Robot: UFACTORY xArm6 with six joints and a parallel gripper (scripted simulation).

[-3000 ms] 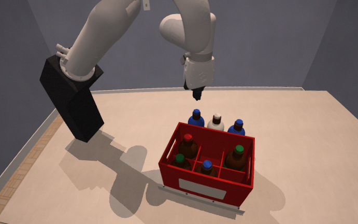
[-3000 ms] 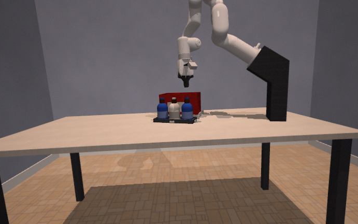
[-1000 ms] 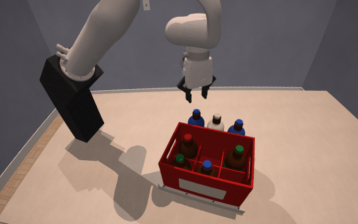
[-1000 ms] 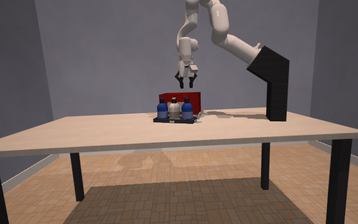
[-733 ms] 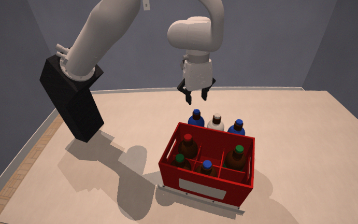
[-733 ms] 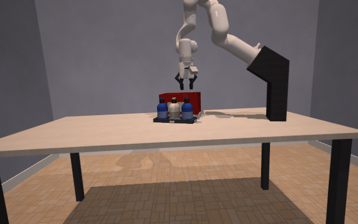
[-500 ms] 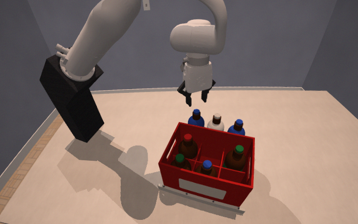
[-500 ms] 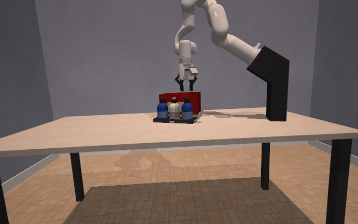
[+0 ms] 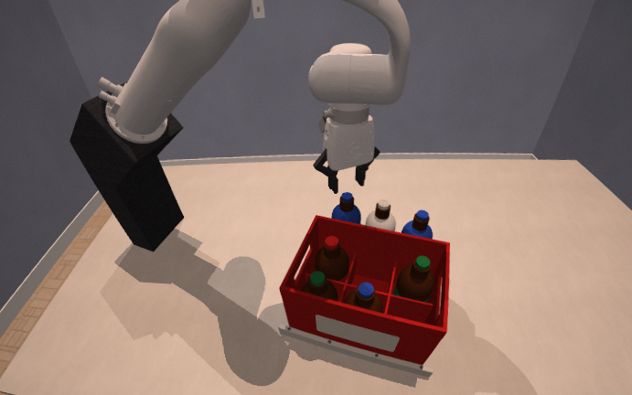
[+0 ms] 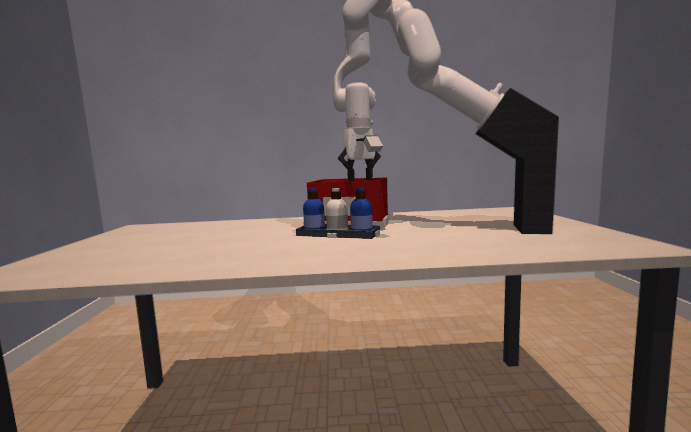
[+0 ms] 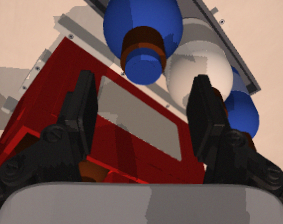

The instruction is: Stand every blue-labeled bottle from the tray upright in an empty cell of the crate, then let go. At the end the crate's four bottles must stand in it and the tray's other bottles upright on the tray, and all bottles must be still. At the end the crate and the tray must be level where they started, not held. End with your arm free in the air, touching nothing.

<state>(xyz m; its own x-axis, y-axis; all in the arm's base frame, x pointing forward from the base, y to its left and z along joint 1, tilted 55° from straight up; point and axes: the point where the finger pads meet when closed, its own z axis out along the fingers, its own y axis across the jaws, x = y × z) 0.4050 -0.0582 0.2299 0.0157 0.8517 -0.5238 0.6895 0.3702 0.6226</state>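
Now: hand 60 mm short of the white-labeled bottle, 60 mm to the left of it and 120 mm above it. The rest, counted from my hand: crate: 60 mm behind, 210 mm to the right, 120 mm below; then dark tray: 60 mm ahead, 60 mm to the right, 190 mm below.
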